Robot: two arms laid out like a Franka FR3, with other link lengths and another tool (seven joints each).
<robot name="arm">
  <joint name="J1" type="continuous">
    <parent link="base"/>
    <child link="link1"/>
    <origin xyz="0 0 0.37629"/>
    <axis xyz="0 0 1"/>
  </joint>
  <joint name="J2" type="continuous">
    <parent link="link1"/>
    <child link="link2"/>
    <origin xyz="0 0 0"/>
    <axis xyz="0 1 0"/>
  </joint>
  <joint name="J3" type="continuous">
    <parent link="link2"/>
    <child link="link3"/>
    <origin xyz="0 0 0.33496"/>
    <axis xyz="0 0 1"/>
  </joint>
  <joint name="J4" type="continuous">
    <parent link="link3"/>
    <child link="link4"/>
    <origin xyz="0.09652 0 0"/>
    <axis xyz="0 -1 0"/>
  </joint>
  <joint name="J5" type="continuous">
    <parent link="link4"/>
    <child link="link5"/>
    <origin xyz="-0.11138 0 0.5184"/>
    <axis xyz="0 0 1"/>
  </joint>
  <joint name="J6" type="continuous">
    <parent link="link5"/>
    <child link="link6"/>
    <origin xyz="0 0 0"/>
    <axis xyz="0 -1 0"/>
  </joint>
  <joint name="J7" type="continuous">
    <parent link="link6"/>
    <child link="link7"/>
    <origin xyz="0.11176 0 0"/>
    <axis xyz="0 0 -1"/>
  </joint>
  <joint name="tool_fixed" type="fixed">
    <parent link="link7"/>
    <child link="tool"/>
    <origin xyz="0.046 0 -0.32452" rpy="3.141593 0.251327 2.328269"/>
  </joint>
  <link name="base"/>
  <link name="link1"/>
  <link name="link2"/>
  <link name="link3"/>
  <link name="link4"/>
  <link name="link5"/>
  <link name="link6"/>
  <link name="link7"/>
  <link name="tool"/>
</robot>
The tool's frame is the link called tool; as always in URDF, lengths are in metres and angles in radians. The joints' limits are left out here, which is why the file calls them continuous.
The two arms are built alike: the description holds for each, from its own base.
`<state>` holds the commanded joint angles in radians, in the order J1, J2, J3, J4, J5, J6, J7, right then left.
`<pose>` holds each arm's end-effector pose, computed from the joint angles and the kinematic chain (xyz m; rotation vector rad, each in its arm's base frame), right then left.
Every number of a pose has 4 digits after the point. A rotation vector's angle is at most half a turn.
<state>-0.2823 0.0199 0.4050 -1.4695 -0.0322 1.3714 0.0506 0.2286 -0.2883 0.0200 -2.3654 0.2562 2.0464 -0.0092</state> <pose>0.7253 0.0746 0.5229 1.0698 2.7902 -0.2507 0.6225 0.2137 0.2476 1.0316 2.8583 0.1381</pose>
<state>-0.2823 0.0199 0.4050 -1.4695 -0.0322 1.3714 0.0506 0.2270 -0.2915 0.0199 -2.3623 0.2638 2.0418 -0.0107</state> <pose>0.7253 0.0746 0.5229 1.0698 2.7902 -0.2507 0.6229 0.2147 0.2515 1.0369 2.8580 0.1489</pose>
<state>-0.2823 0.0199 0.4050 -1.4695 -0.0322 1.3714 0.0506 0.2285 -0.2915 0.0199 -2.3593 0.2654 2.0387 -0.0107</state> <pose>0.7253 0.0746 0.5229 1.0698 2.7902 -0.2507 0.6229 0.2163 0.2531 1.0353 2.8596 0.1513</pose>
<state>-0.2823 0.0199 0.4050 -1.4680 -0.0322 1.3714 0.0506 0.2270 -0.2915 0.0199 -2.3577 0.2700 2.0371 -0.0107</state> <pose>0.7255 0.0746 0.5239 1.0696 2.7890 -0.2496 0.6233 0.2165 0.2542 1.0411 2.8595 0.1566</pose>
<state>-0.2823 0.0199 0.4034 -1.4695 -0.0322 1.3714 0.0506 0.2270 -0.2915 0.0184 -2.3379 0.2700 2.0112 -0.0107</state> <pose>0.7254 0.0734 0.5229 1.0721 2.7895 -0.2509 0.6239 0.2178 0.2637 1.0372 2.8679 0.1574</pose>
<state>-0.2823 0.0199 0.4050 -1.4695 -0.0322 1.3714 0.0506 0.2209 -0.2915 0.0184 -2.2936 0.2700 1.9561 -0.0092</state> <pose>0.7253 0.0746 0.5229 1.0698 2.7902 -0.2507 0.6262 0.2185 0.2856 1.0339 2.8813 0.1586</pose>
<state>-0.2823 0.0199 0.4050 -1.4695 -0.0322 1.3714 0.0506 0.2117 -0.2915 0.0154 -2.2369 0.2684 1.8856 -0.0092</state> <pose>0.7253 0.0746 0.5229 1.0698 2.7902 -0.2507 0.6285 0.2156 0.3139 1.0311 2.8966 0.1588</pose>
